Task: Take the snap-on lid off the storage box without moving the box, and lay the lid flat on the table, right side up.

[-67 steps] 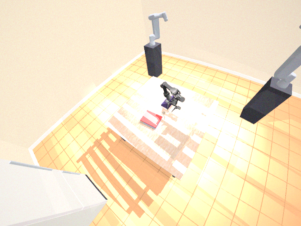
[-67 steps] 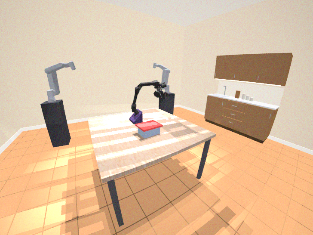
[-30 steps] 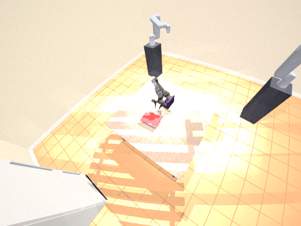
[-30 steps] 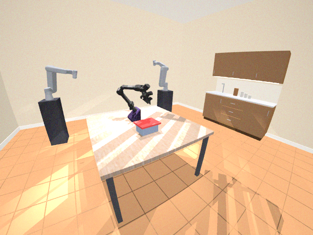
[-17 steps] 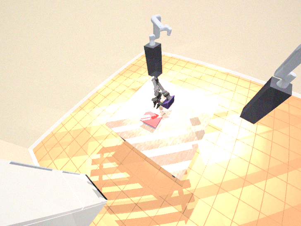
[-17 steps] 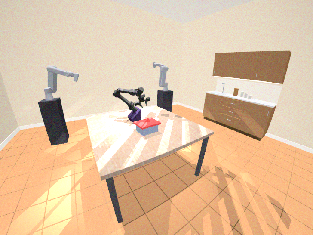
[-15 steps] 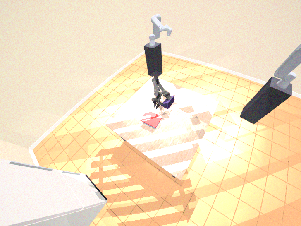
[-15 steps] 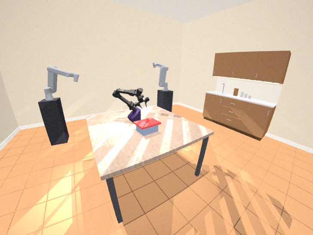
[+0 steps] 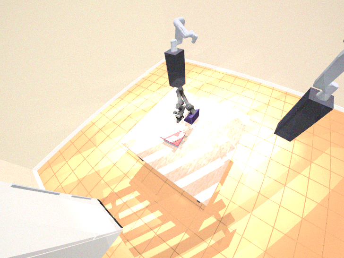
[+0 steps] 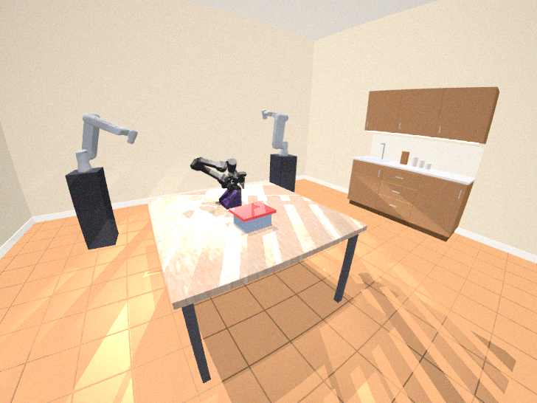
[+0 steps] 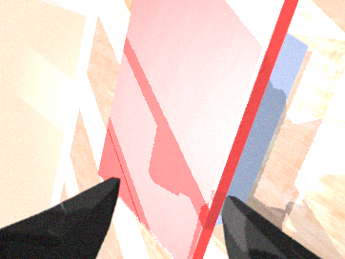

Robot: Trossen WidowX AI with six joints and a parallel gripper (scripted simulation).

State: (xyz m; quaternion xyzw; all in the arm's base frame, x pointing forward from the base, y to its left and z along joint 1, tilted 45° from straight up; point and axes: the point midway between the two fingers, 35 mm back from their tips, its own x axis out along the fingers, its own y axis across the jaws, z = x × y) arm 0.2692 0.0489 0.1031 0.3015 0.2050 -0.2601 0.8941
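Now: gripper tip 12 cm short of the red lid, 9 cm above it and 2 cm to the right of it. Round my gripper tip: pale blue storage box (15 cm below, 12 cm ahead, 2 cm to the left).
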